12 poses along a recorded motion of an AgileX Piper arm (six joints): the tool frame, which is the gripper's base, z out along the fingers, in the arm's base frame.
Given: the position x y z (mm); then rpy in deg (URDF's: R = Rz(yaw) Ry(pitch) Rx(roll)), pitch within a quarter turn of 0, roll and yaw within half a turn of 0.
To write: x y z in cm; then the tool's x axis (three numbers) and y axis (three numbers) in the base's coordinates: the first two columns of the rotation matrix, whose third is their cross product. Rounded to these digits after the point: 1 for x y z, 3 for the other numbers.
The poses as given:
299 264 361 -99.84 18.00 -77.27
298 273 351 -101.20 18.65 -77.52
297 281 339 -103.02 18.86 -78.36
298 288 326 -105.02 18.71 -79.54
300 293 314 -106.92 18.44 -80.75
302 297 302 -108.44 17.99 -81.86
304 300 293 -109.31 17.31 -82.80
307 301 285 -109.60 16.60 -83.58
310 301 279 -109.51 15.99 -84.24
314 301 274 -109.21 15.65 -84.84
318 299 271 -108.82 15.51 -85.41
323 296 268 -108.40 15.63 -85.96
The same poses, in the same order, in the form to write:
29.9 26.4 36.1 0.210 -0.928 -0.309 -0.234 0.259 -0.937
29.8 27.3 35.1 0.205 -0.925 -0.320 -0.257 0.264 -0.929
29.7 28.1 33.9 0.191 -0.927 -0.323 -0.284 0.263 -0.922
29.8 28.8 32.6 0.172 -0.931 -0.321 -0.311 0.258 -0.915
30.0 29.3 31.4 0.152 -0.936 -0.316 -0.336 0.252 -0.908
30.2 29.7 30.2 0.135 -0.942 -0.309 -0.355 0.245 -0.902
30.4 30.0 29.3 0.120 -0.947 -0.298 -0.363 0.237 -0.901
30.7 30.1 28.5 0.107 -0.952 -0.286 -0.363 0.230 -0.903
31.0 30.1 27.9 0.096 -0.956 -0.275 -0.358 0.225 -0.906
31.4 30.1 27.4 0.087 -0.959 -0.270 -0.351 0.224 -0.909
31.8 29.9 27.1 0.077 -0.960 -0.267 -0.342 0.226 -0.912
32.3 29.6 26.8 0.068 -0.961 -0.269 -0.333 0.233 -0.914

